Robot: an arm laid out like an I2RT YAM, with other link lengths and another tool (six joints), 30 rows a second.
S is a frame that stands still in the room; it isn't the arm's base.
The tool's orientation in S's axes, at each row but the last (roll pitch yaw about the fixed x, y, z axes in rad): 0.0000 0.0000 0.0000; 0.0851 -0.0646 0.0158; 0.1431 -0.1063 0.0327; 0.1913 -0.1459 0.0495; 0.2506 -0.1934 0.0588; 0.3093 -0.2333 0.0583; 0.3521 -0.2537 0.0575; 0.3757 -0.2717 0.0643; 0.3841 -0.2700 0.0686; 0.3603 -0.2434 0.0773
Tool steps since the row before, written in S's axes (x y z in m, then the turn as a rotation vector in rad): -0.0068 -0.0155 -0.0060 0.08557 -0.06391 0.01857; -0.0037 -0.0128 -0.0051 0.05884 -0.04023 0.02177; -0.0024 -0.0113 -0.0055 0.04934 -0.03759 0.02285; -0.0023 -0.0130 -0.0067 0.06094 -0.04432 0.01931; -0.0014 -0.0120 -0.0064 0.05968 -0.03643 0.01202; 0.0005 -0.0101 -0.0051 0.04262 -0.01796 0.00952; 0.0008 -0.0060 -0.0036 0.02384 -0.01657 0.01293; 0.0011 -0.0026 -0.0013 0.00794 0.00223 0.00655; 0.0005 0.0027 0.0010 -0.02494 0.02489 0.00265; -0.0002 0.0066 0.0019 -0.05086 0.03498 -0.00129
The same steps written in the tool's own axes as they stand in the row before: -0.0068 -0.0155 -0.0060 0.08557 -0.06391 0.01857; -0.0042 -0.0131 -0.0037 0.05948 -0.03948 0.02140; -0.0033 -0.0118 -0.0035 0.05024 -0.03627 0.02303; -0.0039 -0.0138 -0.0036 0.06086 -0.04441 0.01937; -0.0033 -0.0130 -0.0027 0.05868 -0.03844 0.01062; -0.0013 -0.0111 -0.0016 0.04258 -0.01955 0.00590; -0.0005 -0.0069 -0.0013 0.02536 -0.01448 0.01254; 0.0005 -0.0030 -0.0004 0.00953 0.00312 0.00323; 0.0009 0.0028 -0.0003 -0.02163 0.02788 -0.00185; 0.0008 0.0068 -0.0007 -0.04690 0.03995 -0.00402
